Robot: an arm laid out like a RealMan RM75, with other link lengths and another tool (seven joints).
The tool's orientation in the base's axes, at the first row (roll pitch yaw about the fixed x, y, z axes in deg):
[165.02 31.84 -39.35]
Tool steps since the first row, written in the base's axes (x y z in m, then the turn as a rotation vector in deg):
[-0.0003 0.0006 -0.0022 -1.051 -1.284 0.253]
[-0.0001 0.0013 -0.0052 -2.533 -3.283 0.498]
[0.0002 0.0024 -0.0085 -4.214 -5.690 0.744]
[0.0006 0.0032 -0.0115 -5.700 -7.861 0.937]
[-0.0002 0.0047 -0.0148 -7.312 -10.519 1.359]
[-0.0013 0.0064 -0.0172 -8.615 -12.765 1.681]
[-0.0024 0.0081 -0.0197 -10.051 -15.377 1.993]
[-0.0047 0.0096 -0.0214 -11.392 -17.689 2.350]
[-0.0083 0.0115 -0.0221 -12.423 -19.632 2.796]
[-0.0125 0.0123 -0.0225 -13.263 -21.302 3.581]
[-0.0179 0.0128 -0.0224 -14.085 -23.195 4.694]
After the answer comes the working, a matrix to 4 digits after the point.
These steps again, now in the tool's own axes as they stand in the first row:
[0.0006 -0.0008 0.0020 -0.132 1.659 0.221]
[0.0020 -0.0022 0.0045 -0.158 4.130 0.600]
[0.0033 -0.0040 0.0072 -0.096 7.043 1.039]
[0.0047 -0.0055 0.0095 -0.004 9.648 1.443]
[0.0051 -0.0071 0.0128 0.146 12.773 1.668]
[0.0048 -0.0085 0.0156 0.330 15.377 1.854]
[0.0045 -0.0099 0.0185 0.629 18.350 2.077]
[0.0030 -0.0103 0.0214 0.805 21.036 2.248]
[0.0000 -0.0102 0.0242 0.939 23.276 2.218]
[-0.0030 -0.0089 0.0270 0.872 25.266 1.836]
[-0.0068 -0.0065 0.0299 0.765 27.505 1.148]

The tool's axes in the first row as the columns of a matrix, in the base's axes (rounded; the answer above uses it unrounded):
[0.6569 -0.5071 -0.5580]
[-0.5386 -0.8335 0.1232]
[-0.5275 0.2196 -0.8207]

